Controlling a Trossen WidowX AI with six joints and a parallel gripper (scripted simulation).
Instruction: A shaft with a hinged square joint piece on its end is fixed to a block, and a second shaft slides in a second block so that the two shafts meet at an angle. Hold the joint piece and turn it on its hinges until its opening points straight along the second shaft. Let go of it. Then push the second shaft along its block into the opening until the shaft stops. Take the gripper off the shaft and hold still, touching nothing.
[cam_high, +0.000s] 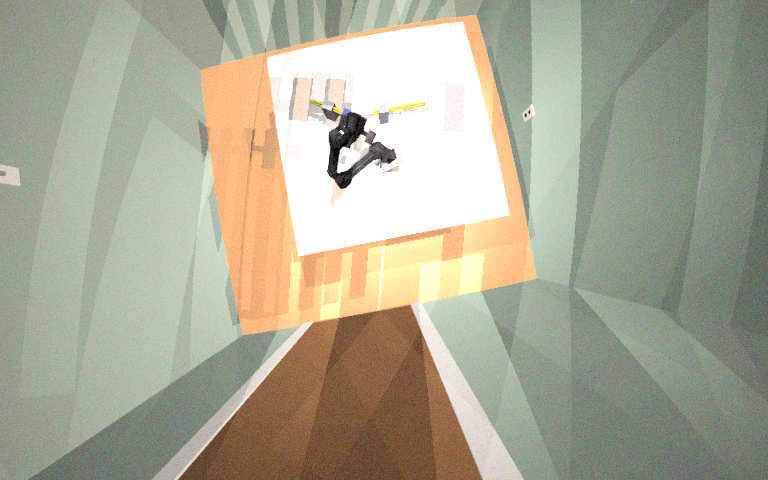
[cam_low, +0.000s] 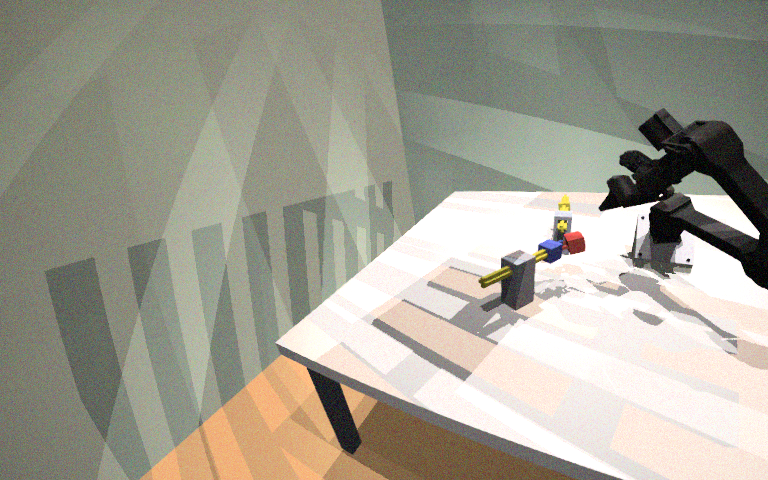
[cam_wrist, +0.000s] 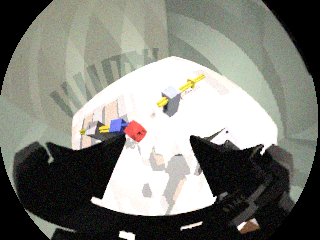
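My gripper tip is now 9 cm above the red joint piece, 8 cm short of it and 3 cm to the right of it.
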